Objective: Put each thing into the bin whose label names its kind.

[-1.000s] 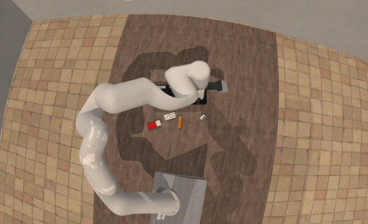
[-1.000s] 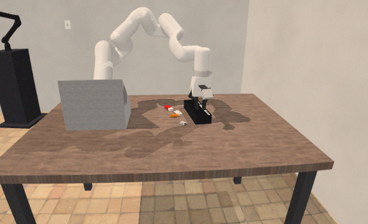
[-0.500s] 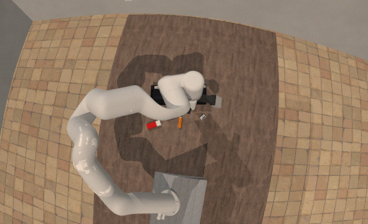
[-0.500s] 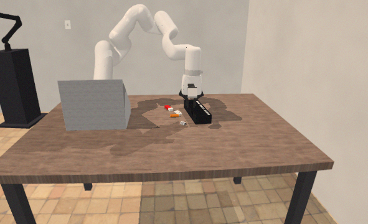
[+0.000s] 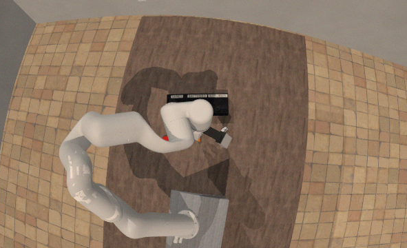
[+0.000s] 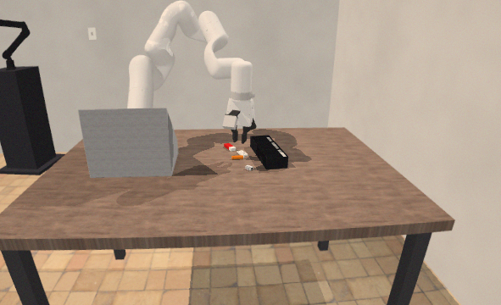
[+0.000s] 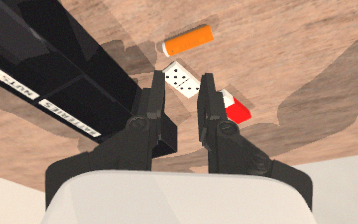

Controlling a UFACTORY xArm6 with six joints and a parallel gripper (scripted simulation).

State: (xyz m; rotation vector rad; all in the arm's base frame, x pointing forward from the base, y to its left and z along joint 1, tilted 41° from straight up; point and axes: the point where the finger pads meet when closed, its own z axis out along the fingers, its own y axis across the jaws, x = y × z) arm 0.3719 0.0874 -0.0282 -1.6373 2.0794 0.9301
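My hand is 9 cm above the orange battery and 1 cm past it. Also, from my hand: white domino (9 cm below, 5 cm to the left, 1 cm ahead); black nut (12 cm ahead, 8 cm below, 4 cm to the right); eraser (11 cm to the left, 9 cm below, 4 cm behind).
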